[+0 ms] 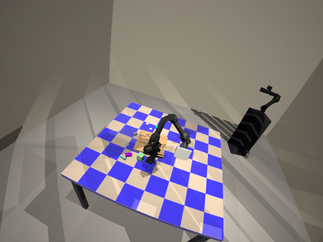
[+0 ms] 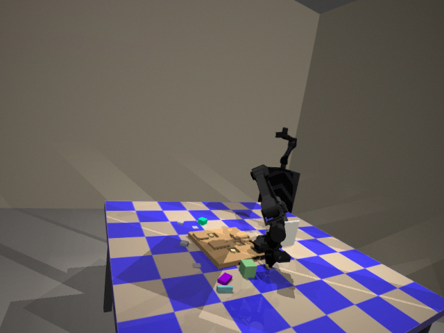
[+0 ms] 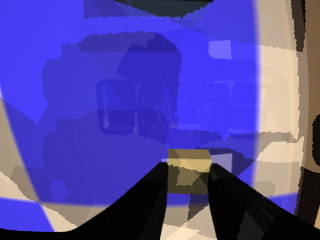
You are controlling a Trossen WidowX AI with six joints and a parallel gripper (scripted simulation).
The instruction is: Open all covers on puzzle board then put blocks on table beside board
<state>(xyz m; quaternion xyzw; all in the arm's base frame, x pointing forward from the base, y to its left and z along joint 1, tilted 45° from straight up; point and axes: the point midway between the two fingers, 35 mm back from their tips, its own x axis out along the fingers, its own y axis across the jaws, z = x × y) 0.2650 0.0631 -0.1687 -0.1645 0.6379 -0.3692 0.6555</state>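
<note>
My gripper tip is now 22 cm to the left of the tan puzzle board and 4 cm short of it. From my gripper tip the other things lie so: green cube: 11 cm ahead, 2 cm to the right, 1 cm above; purple block: 22 cm ahead, 2 cm to the right, 1 cm below; cyan block: 26 cm ahead, 3 cm to the left, 1 cm below.
</note>
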